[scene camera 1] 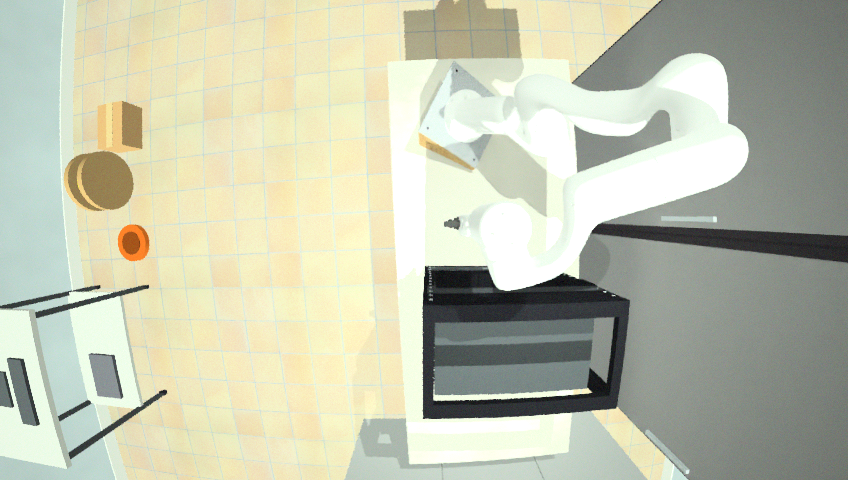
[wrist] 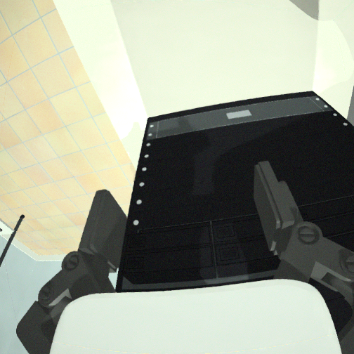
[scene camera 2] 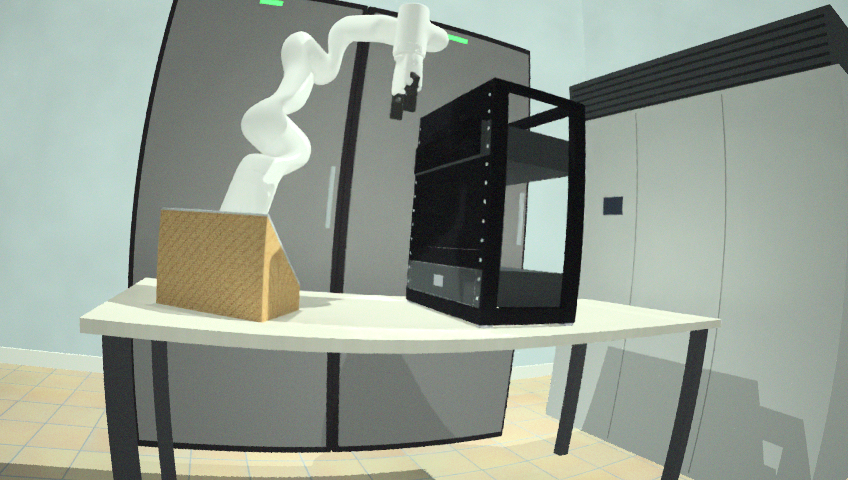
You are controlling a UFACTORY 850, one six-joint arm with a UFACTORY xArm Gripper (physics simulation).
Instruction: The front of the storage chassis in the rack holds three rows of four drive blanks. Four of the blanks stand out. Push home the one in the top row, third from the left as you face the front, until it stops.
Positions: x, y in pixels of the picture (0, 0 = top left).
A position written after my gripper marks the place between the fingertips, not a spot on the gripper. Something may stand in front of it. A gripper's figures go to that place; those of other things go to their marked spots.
Scene:
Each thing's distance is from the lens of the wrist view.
my gripper (wrist: 182, 191): 0.13 m
rack (wrist: 192, 222): 0.33 m

